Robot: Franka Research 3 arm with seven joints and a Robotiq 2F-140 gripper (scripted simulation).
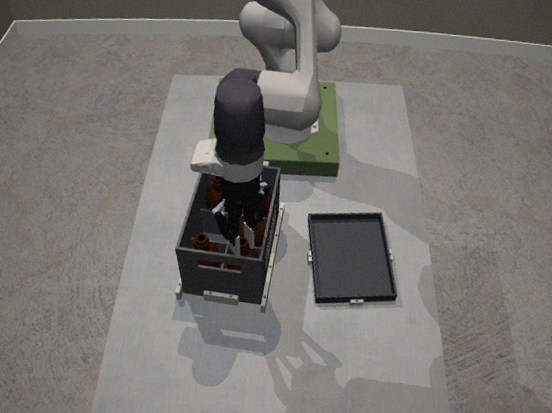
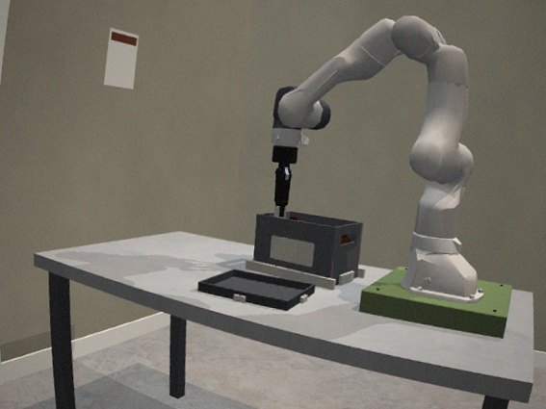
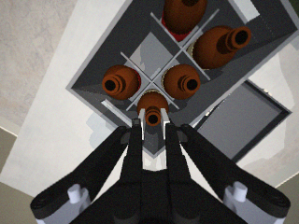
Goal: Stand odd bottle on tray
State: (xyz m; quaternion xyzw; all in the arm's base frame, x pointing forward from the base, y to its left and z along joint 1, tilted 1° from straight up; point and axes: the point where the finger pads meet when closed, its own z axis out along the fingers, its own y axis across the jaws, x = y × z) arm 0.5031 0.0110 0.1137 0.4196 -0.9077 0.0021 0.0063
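Now: hand 9 cm to the left of the glass bottle, 9 cm above it and 1 cm short of it. The rest, counted from my hand: black tray 23 cm to the left, 16 cm below, 13 cm behind; then dark grey crate 9 cm below, 8 cm behind, 5 cm to the right; then brown bottle 17 cm behind, 10 cm to the right, 9 cm below.
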